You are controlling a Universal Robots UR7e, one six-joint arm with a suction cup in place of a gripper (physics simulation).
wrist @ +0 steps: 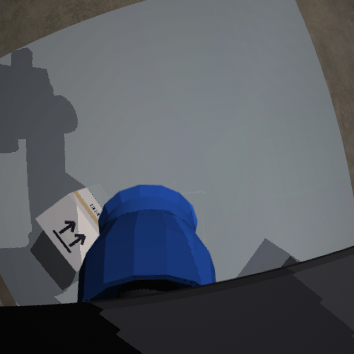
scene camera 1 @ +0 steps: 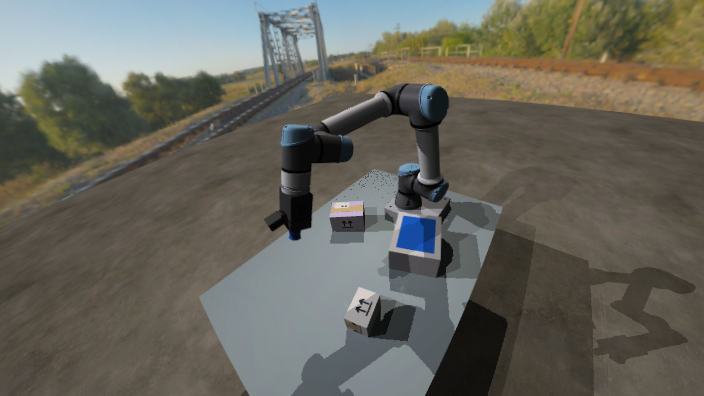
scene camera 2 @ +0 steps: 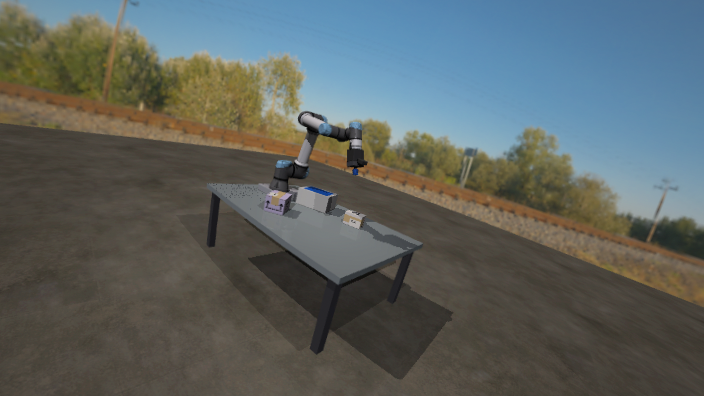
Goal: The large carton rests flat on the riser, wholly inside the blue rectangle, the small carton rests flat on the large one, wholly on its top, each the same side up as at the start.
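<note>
The large carton (scene camera 1: 347,224) (scene camera 2: 277,204), lilac with tan tape, stands flat on the table near the arm's base. The small carton (scene camera 1: 362,308) (scene camera 2: 354,220) (wrist: 67,218), whitish with two arrows on its top face, lies on the table farther from the base. The light grey riser (scene camera 1: 414,263) (scene camera 2: 306,198) bears the blue rectangle (scene camera 1: 417,234) (scene camera 2: 320,191) on its top, with no carton on it. My gripper (scene camera 1: 294,237) (scene camera 2: 355,172) (wrist: 147,197), a blue suction cup, hangs above the table, holding nothing, apart from both cartons. In the wrist view it partly hides the small carton.
The grey table (scene camera 1: 280,305) (scene camera 2: 300,237) carries both cartons, the riser and the arm's base (scene camera 1: 387,212). The riser stands right beside the base, with the large carton across from it. The arm's shadow falls across the table near the small carton.
</note>
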